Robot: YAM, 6 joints.
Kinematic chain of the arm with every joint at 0, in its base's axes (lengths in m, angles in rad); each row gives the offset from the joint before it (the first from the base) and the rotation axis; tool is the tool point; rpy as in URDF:
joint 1: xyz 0 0 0.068 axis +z
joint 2: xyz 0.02 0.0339 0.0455 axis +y
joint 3: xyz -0.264 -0.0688 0 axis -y
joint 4: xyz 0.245 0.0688 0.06 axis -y
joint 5: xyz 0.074 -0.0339 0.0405 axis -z
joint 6: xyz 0.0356 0 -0.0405 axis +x
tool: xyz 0 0 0 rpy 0 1.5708 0
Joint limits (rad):
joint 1: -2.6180..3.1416
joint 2: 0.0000..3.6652
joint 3: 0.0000..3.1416
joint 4: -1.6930..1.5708
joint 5: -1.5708..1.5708
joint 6: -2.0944..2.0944
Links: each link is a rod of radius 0.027 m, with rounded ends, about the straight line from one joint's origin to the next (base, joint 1, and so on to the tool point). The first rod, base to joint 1, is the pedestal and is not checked.
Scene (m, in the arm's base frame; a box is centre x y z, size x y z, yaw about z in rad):
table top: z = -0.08
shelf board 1: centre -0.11 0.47 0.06 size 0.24 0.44 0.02 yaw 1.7
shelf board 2: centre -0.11 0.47 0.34 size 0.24 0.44 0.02 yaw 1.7
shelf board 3: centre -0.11 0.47 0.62 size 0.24 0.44 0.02 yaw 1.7
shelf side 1: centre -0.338 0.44 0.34 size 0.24 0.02 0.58 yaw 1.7
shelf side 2: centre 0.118 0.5 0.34 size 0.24 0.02 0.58 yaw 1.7
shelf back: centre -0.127 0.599 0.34 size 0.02 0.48 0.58 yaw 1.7
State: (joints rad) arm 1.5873 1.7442 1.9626 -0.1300 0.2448 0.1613
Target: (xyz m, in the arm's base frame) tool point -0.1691 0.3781 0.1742
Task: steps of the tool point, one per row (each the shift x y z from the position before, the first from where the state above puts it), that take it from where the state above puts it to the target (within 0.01 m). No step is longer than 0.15 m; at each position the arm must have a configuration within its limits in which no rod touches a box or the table.
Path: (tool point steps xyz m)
1: -0.0372 -0.0449 -0.0028
2: -0.0253 -0.0526 -0.0063
3: -0.0124 -0.0565 -0.0086
4: 0.0005 -0.0566 -0.0102
5: -0.0433 0.0547 -0.0908
6: -0.0277 0.0211 -0.1022
7: -0.0094 -0.0121 -0.0997
8: -0.0125 0.0625 0.0029
9: -0.0038 0.0626 -0.0029

